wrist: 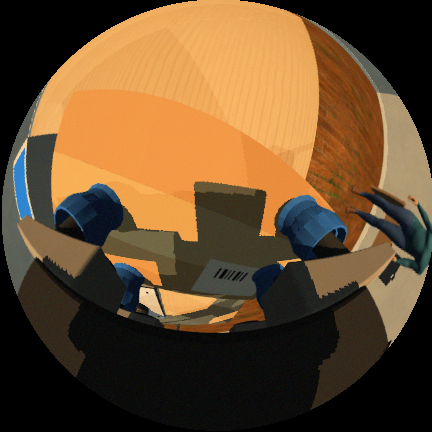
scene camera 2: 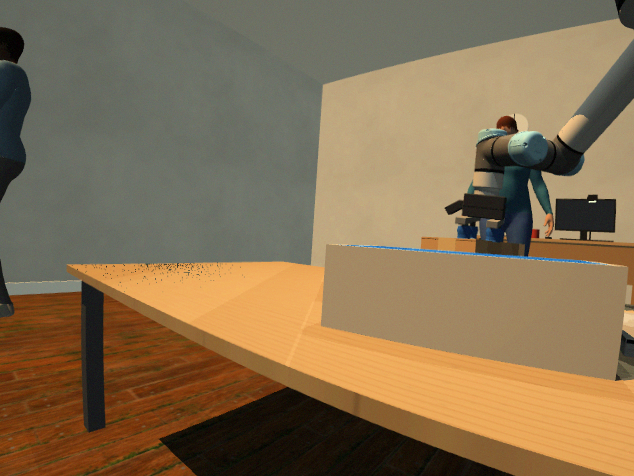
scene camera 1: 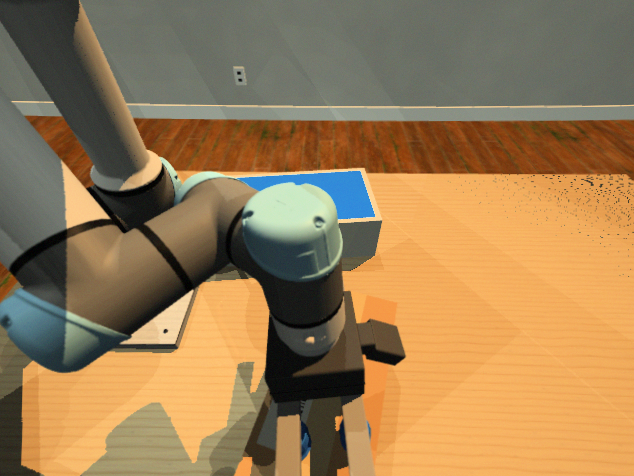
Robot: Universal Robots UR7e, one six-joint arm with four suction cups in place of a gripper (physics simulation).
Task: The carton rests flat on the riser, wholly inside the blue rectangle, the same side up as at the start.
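Frame: origin at the arm's base, x right, y back, z down, level; millimetres.
Seen in the pictures: end effector, tool point: point(wrist: 199, 249).
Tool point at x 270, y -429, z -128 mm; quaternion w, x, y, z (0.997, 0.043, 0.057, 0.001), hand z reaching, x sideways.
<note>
Pixels of each thing's top centre, then the offset from my tool point to it. Level surfaces: height alone.
- carton, middle of its top: point(wrist: 202, 241) point(scene camera 1: 328, 381) point(scene camera 2: 476, 240) dx +2, dy -9, dz -2 mm
- barcode label, middle of its top: point(wrist: 230, 274) dx +29, dy +32, dz -2 mm
- riser, middle of its top: point(scene camera 2: 465, 253) point(scene camera 1: 297, 196) dx -428, dy +24, dz +26 mm
- table, its level: dz +147 mm
The carton point(scene camera 1: 379, 314) point(scene camera 2: 499, 247) point(wrist: 137, 137) is a flat orange box lying on the wooden table, with a barcode label point(wrist: 229, 275) on its top. My suction gripper point(scene camera 1: 325, 435) point(scene camera 2: 480, 228) point(wrist: 197, 250) hangs right over the carton, its blue cups just above the top face, and holds nothing. The riser point(scene camera 1: 360, 238) point(scene camera 2: 461, 307) point(wrist: 38, 169) is a grey block beyond the carton. Its top carries the blue rectangle point(scene camera 1: 317, 187) point(scene camera 2: 461, 250) point(wrist: 19, 181), which is bare. My arm hides part of the riser in the first scene view.
The robot's base plate point(scene camera 1: 158, 328) sits on the table point(scene camera 1: 512, 307) left of the carton. One person point(scene camera 2: 517, 205) stands behind the arm by a desk with a monitor point(scene camera 2: 583, 214). Another person point(scene camera 2: 9, 102) is at the far left.
</note>
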